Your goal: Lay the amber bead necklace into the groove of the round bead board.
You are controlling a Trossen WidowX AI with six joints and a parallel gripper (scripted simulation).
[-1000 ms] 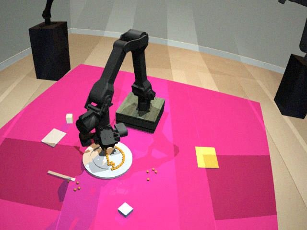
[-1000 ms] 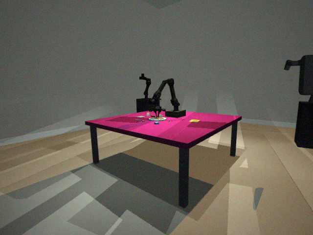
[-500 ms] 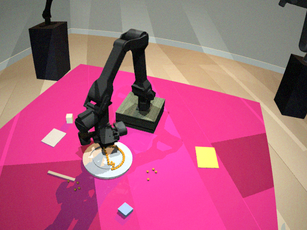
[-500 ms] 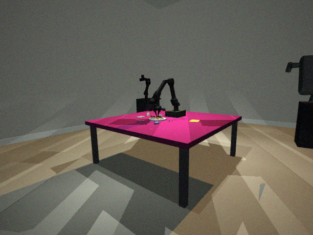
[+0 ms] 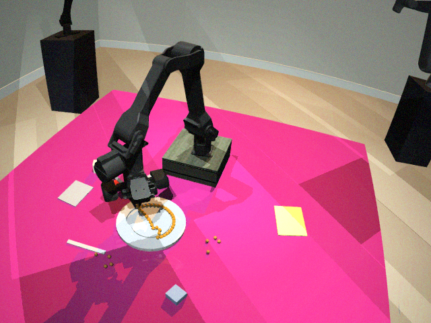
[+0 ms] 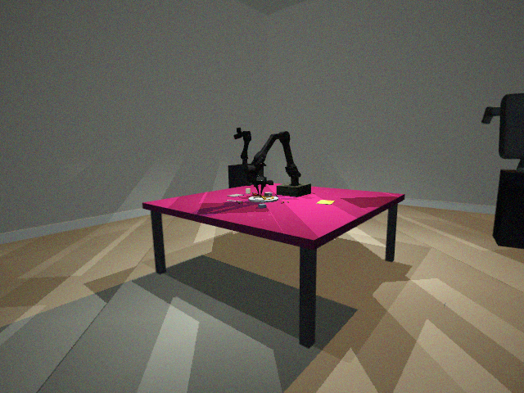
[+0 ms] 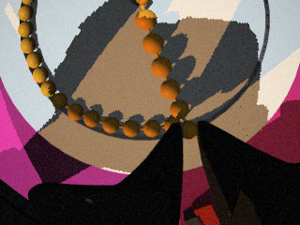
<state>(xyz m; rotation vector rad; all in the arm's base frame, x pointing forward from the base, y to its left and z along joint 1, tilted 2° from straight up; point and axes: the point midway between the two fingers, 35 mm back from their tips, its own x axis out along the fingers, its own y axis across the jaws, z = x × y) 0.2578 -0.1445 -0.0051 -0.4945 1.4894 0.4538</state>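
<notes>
Right now my gripper tip is 5 cm to the right of the round bead board, 4 cm short of it and 1 cm above it. Round my gripper tip: white block 11 cm behind, 1 cm below; then red-handled tool 10 cm to the right, 9 cm behind, 1 cm below; then white strip 17 cm ahead, 10 cm to the right, 2 cm below.
</notes>
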